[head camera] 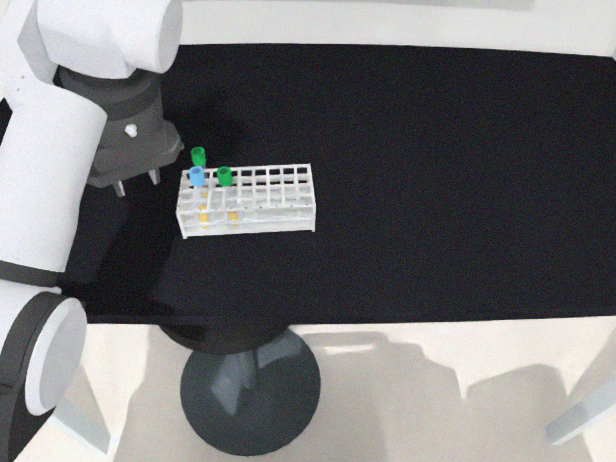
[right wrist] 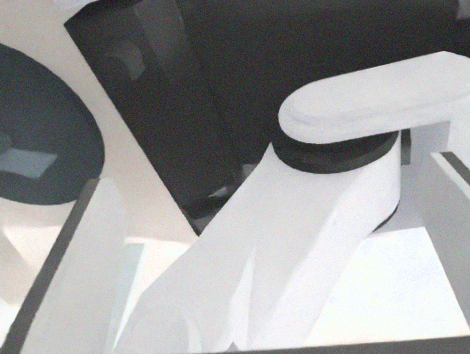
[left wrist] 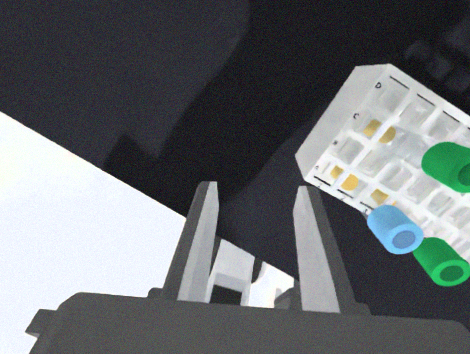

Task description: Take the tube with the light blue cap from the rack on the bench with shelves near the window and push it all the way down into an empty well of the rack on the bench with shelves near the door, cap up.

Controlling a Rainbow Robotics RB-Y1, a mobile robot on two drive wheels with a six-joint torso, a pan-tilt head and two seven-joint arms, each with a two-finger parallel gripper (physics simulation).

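Frame: origin at the robot's base, x ahead, y left, z up, level; metres.
Seen in the pictures: left gripper, between the fingertips: point(head camera: 137, 184) point(left wrist: 256, 196); right gripper, between the fingertips: point(right wrist: 268, 185) point(left wrist: 287, 281).
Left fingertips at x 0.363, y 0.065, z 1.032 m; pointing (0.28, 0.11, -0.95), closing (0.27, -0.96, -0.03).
Note:
Offsets run from my left fingertips to a thing's top centre. "pt": to the spot under its first point. Level surfaces: height alone.
The light blue cap @(dz +0.003, dx +0.001, dy -0.076 m) point(head camera: 197, 176) point(left wrist: 395, 230) is on a tube standing cap up at the left end of the white rack @(dz -0.060, dx +0.019, dy -0.145 m) point(head camera: 314, 216) point(left wrist: 330, 125) in the head view. Two green-capped tubes stand close to it, one cap @(pt dz +0.000, dx +0.034, dy -0.085 m) point(head camera: 198, 156) behind it and one cap point(head camera: 225, 176) to its right. Yellow contents show low in the rack. My left gripper point(head camera: 139, 188) point(left wrist: 256, 196) is partly open and empty, to the left of the rack in the head view and apart from the tubes. My right gripper point(right wrist: 268, 185) is wide open and empty, away from the rack.
The rack stands on a black bench top @(dz -0.117 m) point(head camera: 425, 200). A dark round stool base @(dz -1.001, dx +0.116, dy -0.092 m) point(head camera: 250, 400) is on the floor at the bench's front edge. A pale wall or panel point(head camera: 350, 25) runs behind the bench. White robot parts @(pt dz -0.637, dx -0.527, dy -0.117 m) point(right wrist: 280, 215) show beyond the right fingers.

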